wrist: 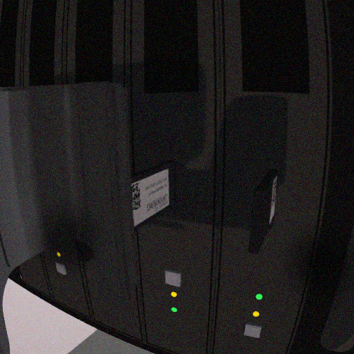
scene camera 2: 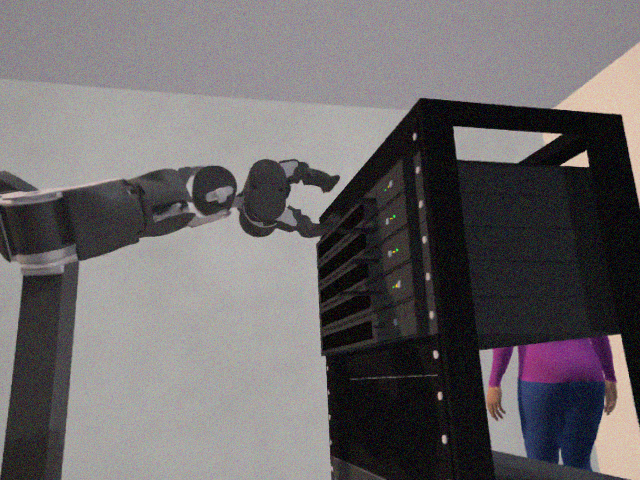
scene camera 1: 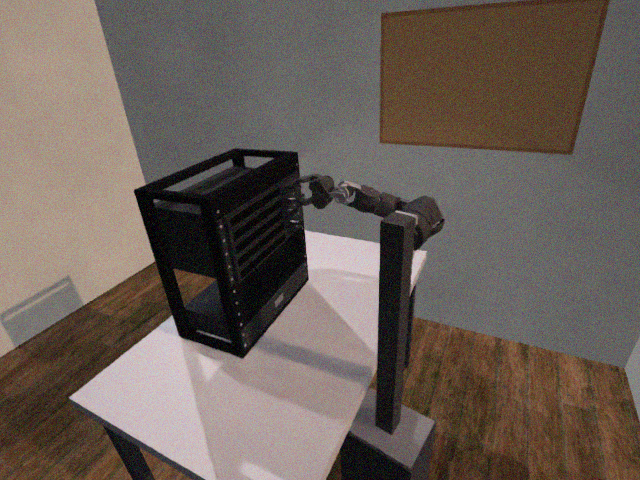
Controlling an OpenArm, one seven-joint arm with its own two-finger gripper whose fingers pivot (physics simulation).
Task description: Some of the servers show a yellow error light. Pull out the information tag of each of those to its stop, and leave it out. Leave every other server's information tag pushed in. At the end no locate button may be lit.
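The black rack (scene camera 1: pixel 222 289) (scene camera 2: pixel 454 361) holds several stacked servers; in the wrist view they stand as columns, the top server rightmost. The top server's tag (wrist: pixel 262 215) sticks out, seen nearly edge-on. The second server's tag (wrist: pixel 151 197) sticks out with its white label showing. Both servers have a yellow light (wrist: pixel 256 314) (wrist: pixel 174 294) beside a green one. A yellow light (wrist: pixel 58 254) also shows on the fourth server. The locate buttons (wrist: pixel 253 331) (wrist: pixel 173 278) look grey, unlit. My gripper (scene camera 1: pixel 298 192) (scene camera 2: pixel 329 204) is open at the upper front; one finger hides the third server's tag and lights.
The rack stands on a white table (scene camera 1: pixel 330 310). The arm's dark post (scene camera 1: pixel 395 320) (scene camera 2: pixel 33 372) stands at the table's edge. A person in a purple top (scene camera 2: pixel 563 361) is behind the rack. A cork board (scene camera 1: pixel 485 77) hangs on the wall.
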